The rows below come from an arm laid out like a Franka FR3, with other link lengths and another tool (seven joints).
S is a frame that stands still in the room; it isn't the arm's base.
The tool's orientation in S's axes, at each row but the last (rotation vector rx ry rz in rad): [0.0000, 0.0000, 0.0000]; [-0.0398, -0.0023, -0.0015]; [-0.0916, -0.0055, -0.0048]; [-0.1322, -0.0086, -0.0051]
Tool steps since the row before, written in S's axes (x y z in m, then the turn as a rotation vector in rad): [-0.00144, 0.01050, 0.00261, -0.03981, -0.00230, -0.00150]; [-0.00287, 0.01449, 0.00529, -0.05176, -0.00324, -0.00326]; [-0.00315, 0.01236, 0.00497, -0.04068, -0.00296, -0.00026]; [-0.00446, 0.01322, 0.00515, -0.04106, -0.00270, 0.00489]
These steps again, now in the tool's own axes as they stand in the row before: [-0.00144, 0.01050, 0.00261, -0.03981, -0.00230, -0.00150]; [-0.00288, 0.01426, 0.00587, -0.05176, -0.00319, -0.00327]; [-0.00318, 0.01184, 0.00610, -0.04067, -0.00313, -0.00032]; [-0.00447, 0.01240, 0.00688, -0.04100, -0.00355, 0.00483]
